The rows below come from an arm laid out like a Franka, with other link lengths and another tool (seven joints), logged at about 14 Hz.
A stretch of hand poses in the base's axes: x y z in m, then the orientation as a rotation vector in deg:
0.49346, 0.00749, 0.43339, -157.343, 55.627, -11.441
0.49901, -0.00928, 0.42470, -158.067, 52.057, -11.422
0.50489, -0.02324, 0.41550, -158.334, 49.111, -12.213
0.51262, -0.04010, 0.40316, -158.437, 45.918, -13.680
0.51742, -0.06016, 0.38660, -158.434, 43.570, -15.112
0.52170, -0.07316, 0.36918, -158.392, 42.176, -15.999
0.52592, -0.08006, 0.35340, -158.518, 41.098, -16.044
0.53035, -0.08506, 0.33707, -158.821, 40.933, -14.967
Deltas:
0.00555, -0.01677, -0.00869, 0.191, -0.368, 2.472
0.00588, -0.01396, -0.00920, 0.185, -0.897, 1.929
0.00773, -0.01686, -0.01234, 0.149, -1.401, 2.021
0.00480, -0.02006, -0.01656, 0.046, -1.270, 1.449
0.00428, -0.01300, -0.01742, 0.035, -0.787, 0.854
0.00422, -0.00690, -0.01578, 0.037, -0.155, 0.740
0.00443, -0.00500, -0.01633, 0.014, 0.748, 0.247

